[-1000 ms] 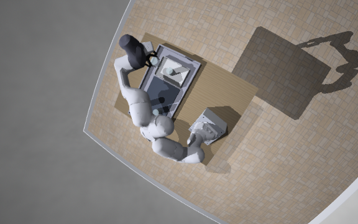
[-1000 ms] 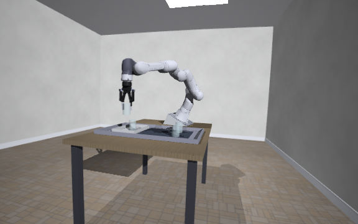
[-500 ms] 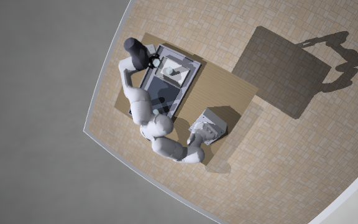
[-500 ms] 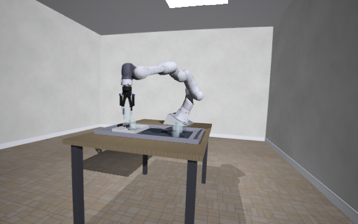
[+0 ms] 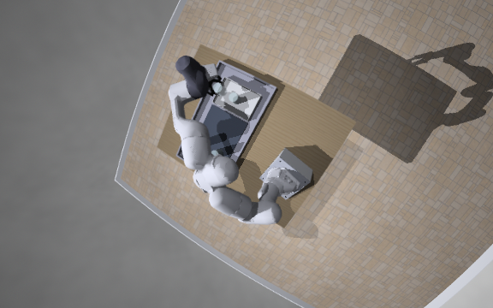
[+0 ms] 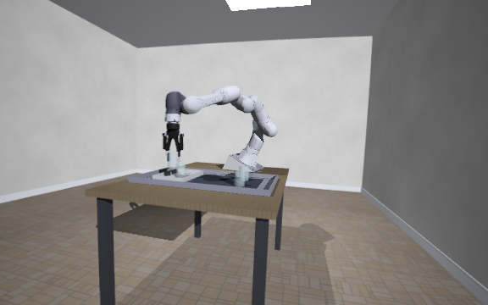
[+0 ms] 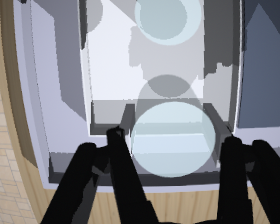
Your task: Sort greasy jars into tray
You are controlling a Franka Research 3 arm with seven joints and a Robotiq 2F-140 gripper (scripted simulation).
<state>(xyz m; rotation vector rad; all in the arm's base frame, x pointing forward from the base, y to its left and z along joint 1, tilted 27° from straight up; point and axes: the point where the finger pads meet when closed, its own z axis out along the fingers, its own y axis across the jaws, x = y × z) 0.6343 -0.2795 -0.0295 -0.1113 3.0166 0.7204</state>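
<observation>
The white tray is 90 mm behind my hand, 10 mm to the right of it and 130 mm below it. Also, from my hand: dark drying mat: 120 mm behind, 310 mm to the left, 140 mm below.
</observation>
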